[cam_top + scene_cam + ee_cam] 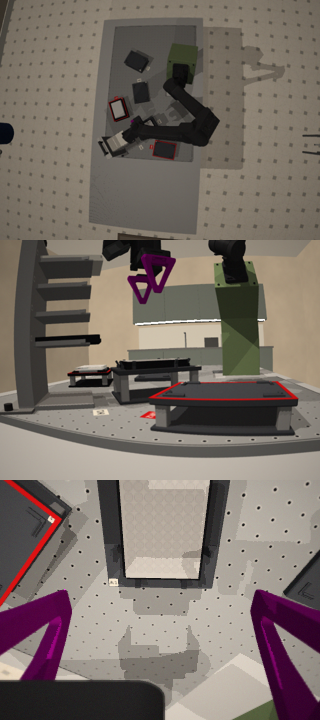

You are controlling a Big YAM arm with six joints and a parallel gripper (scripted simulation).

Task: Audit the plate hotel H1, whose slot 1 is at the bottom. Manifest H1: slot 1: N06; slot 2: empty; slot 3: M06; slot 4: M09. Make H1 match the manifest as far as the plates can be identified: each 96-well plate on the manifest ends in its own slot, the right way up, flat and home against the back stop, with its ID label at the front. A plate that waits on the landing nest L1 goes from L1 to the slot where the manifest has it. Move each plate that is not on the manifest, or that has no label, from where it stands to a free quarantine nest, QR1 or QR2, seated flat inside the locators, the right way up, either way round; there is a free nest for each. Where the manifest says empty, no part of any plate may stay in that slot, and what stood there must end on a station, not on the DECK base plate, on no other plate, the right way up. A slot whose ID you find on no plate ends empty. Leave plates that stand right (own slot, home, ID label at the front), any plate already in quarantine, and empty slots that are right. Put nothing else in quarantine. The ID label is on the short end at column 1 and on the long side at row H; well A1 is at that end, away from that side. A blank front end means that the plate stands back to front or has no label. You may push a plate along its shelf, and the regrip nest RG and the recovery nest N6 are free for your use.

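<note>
My hand is 160 mm above the regrip nest RG. The rest, counted from my hand: white well plate (130 mm ahead, 110 mm to the left, 70 mm above); then QR2 tag (210 mm below, 130 mm to the left, 50 mm behind); then A1 mark (150 mm below, 90 mm behind, 10 mm to the right).
</note>
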